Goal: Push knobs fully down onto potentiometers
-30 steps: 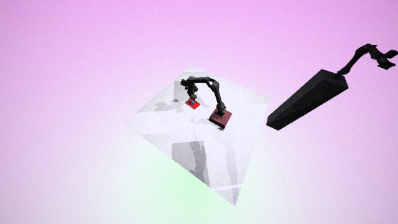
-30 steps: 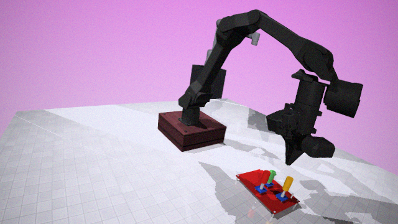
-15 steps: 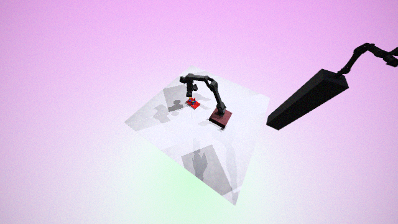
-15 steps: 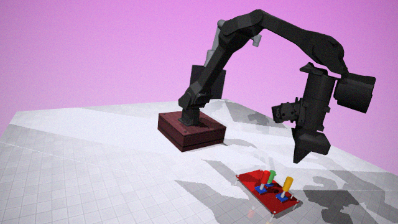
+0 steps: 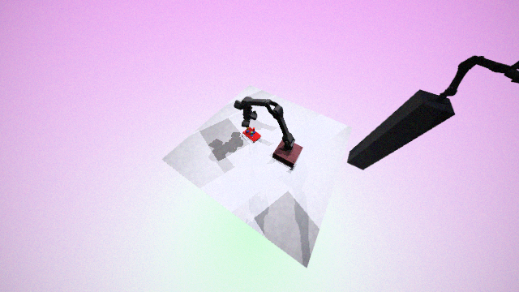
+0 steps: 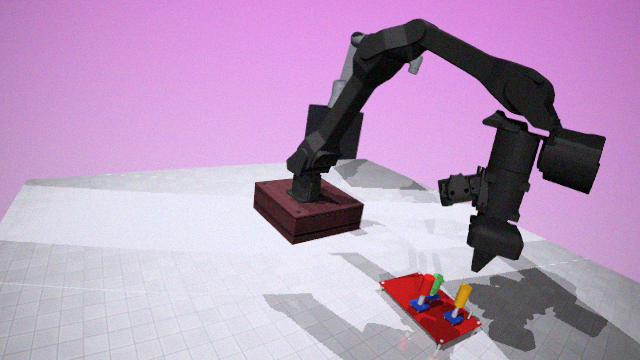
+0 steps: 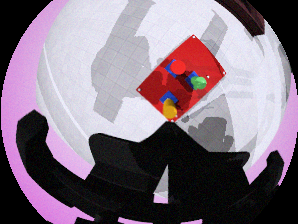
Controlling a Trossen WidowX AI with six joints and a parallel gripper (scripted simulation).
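My gripper tip is 50 mm above the yellow knob. Also, from my gripper tip: green knob: 60 mm behind, 20 mm to the left, 70 mm below.
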